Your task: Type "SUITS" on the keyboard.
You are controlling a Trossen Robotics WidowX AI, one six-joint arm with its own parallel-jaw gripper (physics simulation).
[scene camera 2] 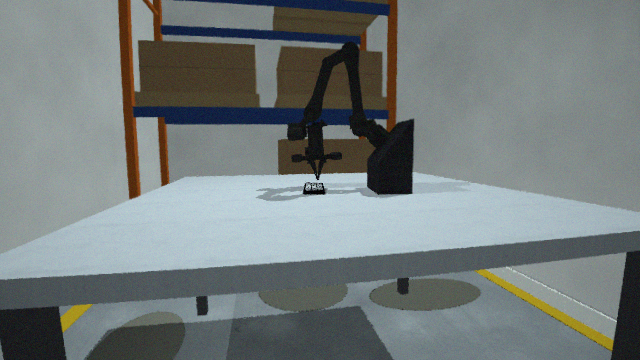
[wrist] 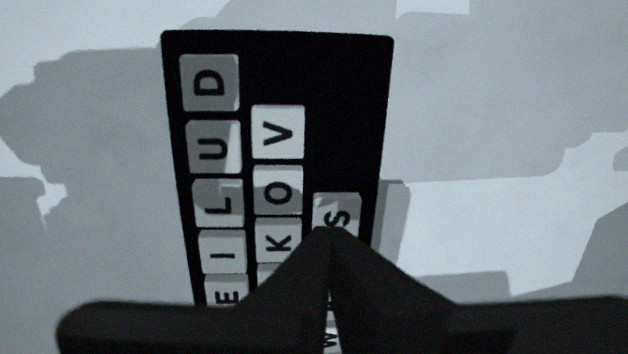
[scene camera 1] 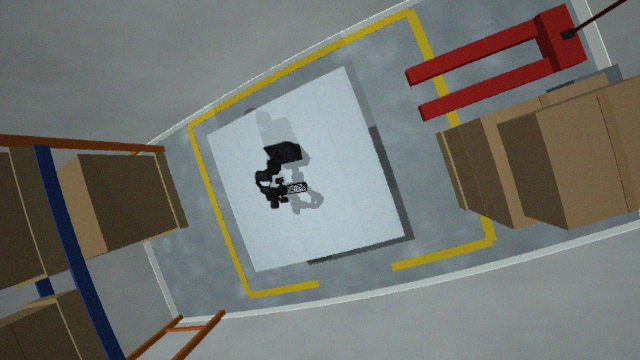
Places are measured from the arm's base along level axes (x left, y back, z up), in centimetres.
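Pixels of known places: gripper, fingertip midpoint: [scene camera 2: 317, 180] [wrist: 327, 239] [scene camera 1: 286, 188]; arm's base, link origin: [scene camera 2: 384, 141] [scene camera 1: 275, 155].
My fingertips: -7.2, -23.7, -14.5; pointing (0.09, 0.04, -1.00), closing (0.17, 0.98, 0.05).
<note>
Ahead of a thing's pixels: the offset from my fingertips to its top centre, as dx, dy, dz. Level surfaces: height alone.
A black keyboard {+4.3, -2.4, -1.3} [scene camera 1: 296, 188] [scene camera 2: 314, 189] [wrist: 350, 100] with pale letter keys lies on the table. My gripper [scene camera 2: 318, 178] [wrist: 327, 239] is shut and empty, pointing down. In the wrist view its tips overlap the lower edge of the S key {+0.1, +0.5, -1.3} [wrist: 338, 212]; in scene camera 2 they show a little above the keyboard. The U key {-3.1, -3.1, -1.3} [wrist: 214, 147] and the I key {+0.9, -3.8, -1.3} [wrist: 222, 254] show in the left column. The D, L, E, V, O and K keys also show. The fingers hide much of the lower keyboard. The T key cannot be made out.
The keyboard lies on a white table {dz -3.1} [scene camera 1: 345, 215] [scene camera 2: 320, 230], near the black arm base [scene camera 1: 285, 152] [scene camera 2: 395, 162]. Beyond the table stand a shelf rack [scene camera 1: 75, 250] [scene camera 2: 128, 100] with cardboard boxes, a red pallet jack [scene camera 1: 560, 40] and stacked cardboard boxes [scene camera 1: 575, 165].
</note>
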